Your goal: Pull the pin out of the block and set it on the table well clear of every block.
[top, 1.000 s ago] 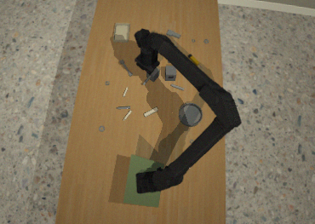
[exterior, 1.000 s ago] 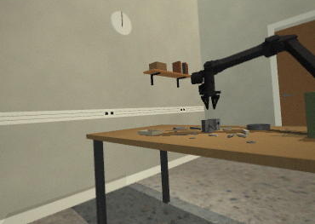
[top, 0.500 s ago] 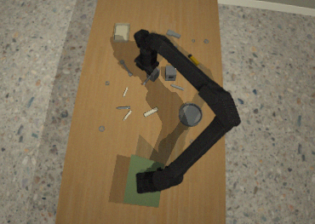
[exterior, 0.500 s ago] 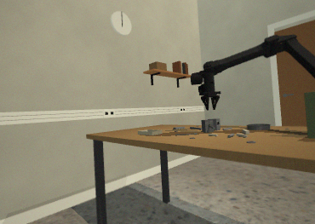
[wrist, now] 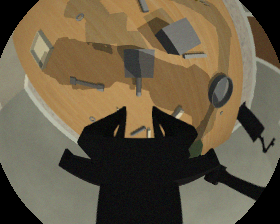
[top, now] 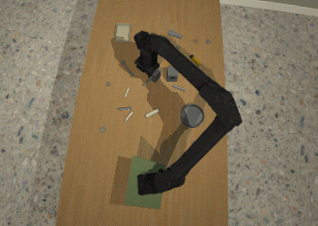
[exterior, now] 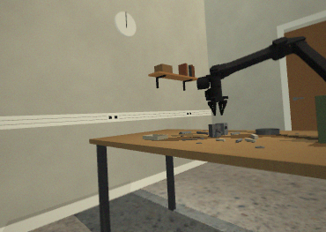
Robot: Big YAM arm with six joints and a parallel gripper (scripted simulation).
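Now: hand 90 mm above the slim grey pin, 10 mm to the left of it and 10 mm short of it. From my hand the other things lie so: shallow tray (350 mm ahead, 130 mm to the left, 120 mm below); then round dish (220 mm to the right, 200 mm behind, 110 mm below); then white stick (170 mm behind, 120 mm below, 20 mm to the right).
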